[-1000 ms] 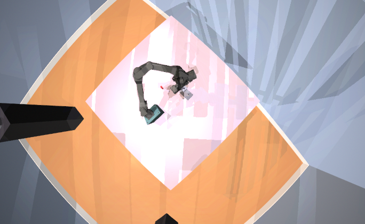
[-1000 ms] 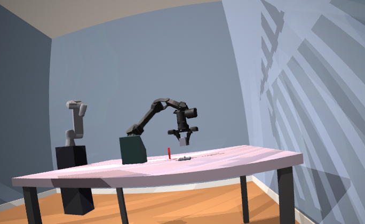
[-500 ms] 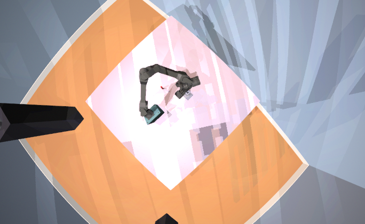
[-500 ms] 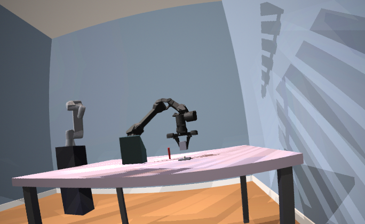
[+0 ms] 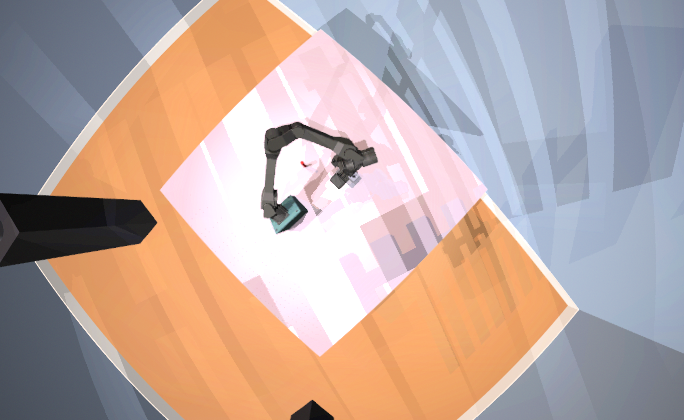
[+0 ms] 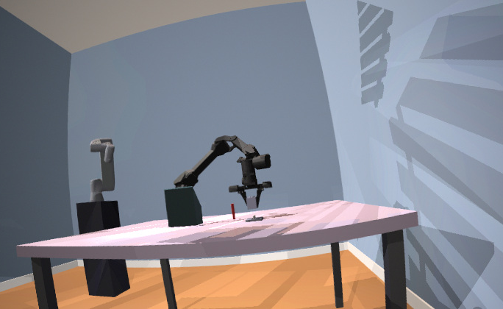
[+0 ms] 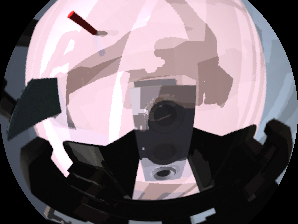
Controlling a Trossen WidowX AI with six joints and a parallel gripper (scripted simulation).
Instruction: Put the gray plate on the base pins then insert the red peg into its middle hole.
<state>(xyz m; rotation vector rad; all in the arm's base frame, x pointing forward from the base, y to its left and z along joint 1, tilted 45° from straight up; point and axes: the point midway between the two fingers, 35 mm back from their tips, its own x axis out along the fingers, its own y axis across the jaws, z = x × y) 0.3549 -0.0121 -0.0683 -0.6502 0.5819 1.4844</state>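
My gripper tip is now 3 cm below the gray plate. Also, from my gripper tip: dark base (5 cm below); red peg (19 cm to the left, 13 cm behind, 2 cm below).
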